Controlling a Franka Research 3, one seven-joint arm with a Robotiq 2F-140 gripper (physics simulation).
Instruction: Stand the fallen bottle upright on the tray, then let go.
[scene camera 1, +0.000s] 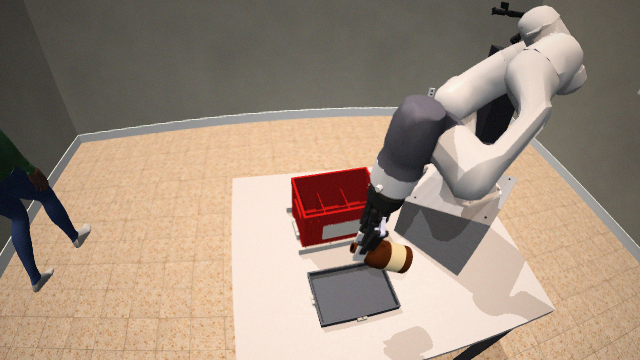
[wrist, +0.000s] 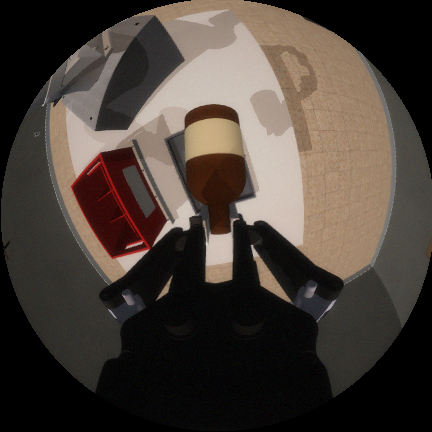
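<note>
A brown bottle (scene camera 1: 398, 257) (wrist: 215, 137) with a cream label is held in the air by its neck. In the scene view it is tilted near horizontal, its mouth to the left and its base to the right and slightly lower. My gripper (scene camera 1: 361, 250) (wrist: 219, 211) is shut on the bottle's neck. The grey tray (scene camera 1: 350, 297) (wrist: 188, 186) lies flat on the table, in front of the bottle in the scene view. In the wrist view the bottle hides much of the tray. The bottle's height above the table is hard to tell.
A red crate (scene camera 1: 312, 227) (wrist: 112, 200) with dividers stands on the table behind the tray, close to the gripper in the scene view. The robot's grey base block (scene camera 1: 440, 240) (wrist: 145, 65) is at the right. A person (scene camera 1: 22, 210) stands on the floor at the left.
</note>
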